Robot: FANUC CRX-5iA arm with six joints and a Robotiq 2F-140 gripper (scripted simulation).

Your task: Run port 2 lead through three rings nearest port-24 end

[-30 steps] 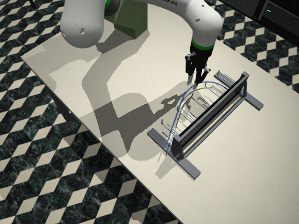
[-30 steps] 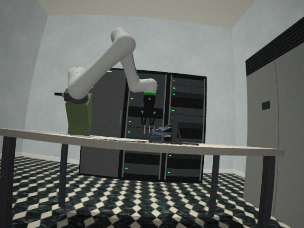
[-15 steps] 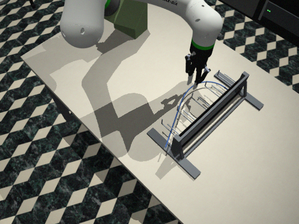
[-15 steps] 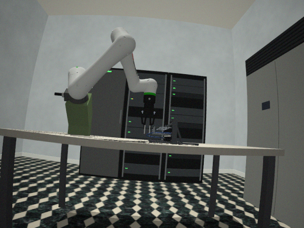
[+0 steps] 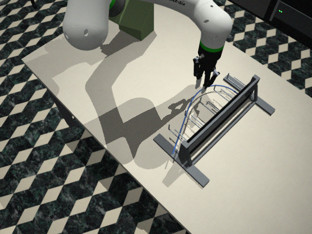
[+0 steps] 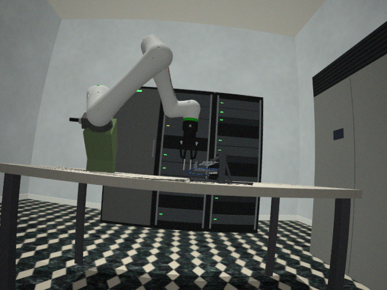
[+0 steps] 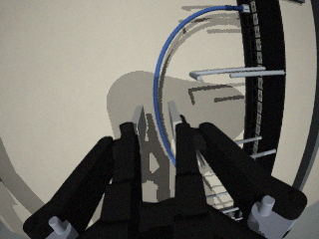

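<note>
My hand is 15 cm short of the dark grey rack, 8 cm to the left of it and 2 cm above it.
</note>
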